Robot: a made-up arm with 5 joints.
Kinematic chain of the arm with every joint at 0, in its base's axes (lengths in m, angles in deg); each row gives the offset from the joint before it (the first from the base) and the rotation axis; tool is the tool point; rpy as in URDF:
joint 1: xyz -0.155 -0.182 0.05 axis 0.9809 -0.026 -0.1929
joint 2: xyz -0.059 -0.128 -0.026 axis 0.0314 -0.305 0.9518
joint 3: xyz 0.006 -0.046 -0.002 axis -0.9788 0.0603 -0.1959
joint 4: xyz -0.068 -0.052 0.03 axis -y
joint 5: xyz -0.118 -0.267 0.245 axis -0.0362 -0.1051 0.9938
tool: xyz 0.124 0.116 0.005 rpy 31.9 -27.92 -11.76
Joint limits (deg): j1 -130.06..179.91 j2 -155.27..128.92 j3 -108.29..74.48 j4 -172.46..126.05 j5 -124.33..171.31
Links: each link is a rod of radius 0.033 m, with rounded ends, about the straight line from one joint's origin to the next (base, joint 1, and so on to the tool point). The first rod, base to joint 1, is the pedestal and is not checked.
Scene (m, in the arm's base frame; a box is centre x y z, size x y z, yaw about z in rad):
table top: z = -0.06
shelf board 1: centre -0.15 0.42 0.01 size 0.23 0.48 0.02 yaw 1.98
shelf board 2: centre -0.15 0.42 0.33 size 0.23 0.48 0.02 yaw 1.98
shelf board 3: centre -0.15 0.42 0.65 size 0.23 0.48 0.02 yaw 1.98
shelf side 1: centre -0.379 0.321 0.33 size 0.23 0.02 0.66 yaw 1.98
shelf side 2: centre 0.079 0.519 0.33 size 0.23 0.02 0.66 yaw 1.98
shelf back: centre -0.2 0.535 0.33 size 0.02 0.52 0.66 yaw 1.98
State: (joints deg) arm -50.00 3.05 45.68 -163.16 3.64
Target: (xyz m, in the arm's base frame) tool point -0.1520 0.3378 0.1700
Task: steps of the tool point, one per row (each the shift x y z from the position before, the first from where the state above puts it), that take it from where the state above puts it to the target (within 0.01 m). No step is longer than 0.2 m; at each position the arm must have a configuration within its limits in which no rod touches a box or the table.
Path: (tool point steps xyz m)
1: 0.0386 0.1200 0.0829
2: 0.0287 0.1448 0.0388
3: 0.0166 0.1525 -0.0126
4: 0.0035 0.1404 -0.0645
5: -0.0092 0.1088 -0.1092
6: -0.0198 0.0616 -0.1396
7: -0.0160 0.0350 0.0107
8: -0.0154 0.0335 0.0034
9: -0.0135 0.0310 -0.0039
10: -0.0103 0.0277 -0.0102

